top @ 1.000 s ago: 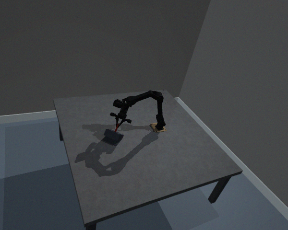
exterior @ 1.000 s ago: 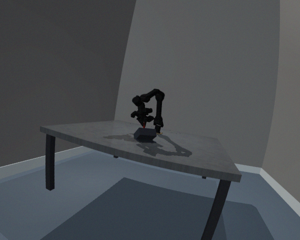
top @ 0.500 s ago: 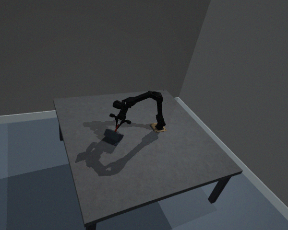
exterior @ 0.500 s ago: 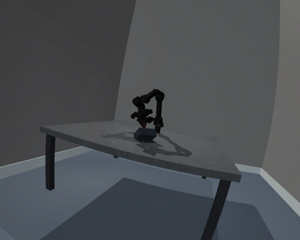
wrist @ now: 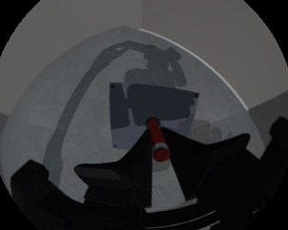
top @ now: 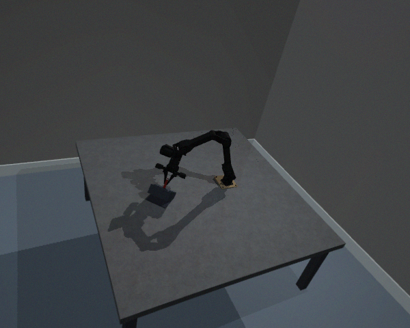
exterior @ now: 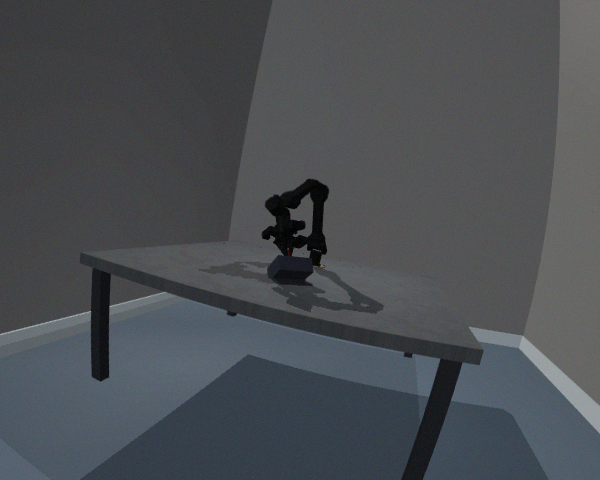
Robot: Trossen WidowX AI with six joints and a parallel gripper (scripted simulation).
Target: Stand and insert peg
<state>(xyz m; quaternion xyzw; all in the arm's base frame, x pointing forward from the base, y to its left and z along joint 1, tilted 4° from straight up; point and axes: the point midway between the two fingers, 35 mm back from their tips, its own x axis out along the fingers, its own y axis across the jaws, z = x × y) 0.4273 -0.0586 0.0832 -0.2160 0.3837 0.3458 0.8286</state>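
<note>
The sloped dark panel is 20 mm ahead of my gripper tip, 20 mm to the left of it and 40 mm below it. The rest, counted from my gripper tip: red peg 10 mm behind, 10 mm to the right, 10 mm above.
</note>
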